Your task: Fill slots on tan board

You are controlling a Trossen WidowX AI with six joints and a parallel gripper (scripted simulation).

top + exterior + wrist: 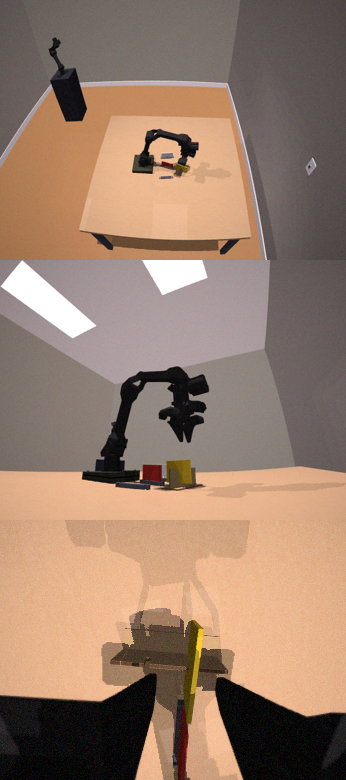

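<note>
The grey board is 14 cm behind my gripper tip, 15 cm to the left of it and 11 cm below it. From my gripper tip the other things lie so: red board (14 cm behind, 4 cm to the left, 11 cm below); then yellow board (3 cm behind, 1 cm to the right, 10 cm below); then tan board (2 cm behind, 2 cm to the left, 12 cm below).
</note>
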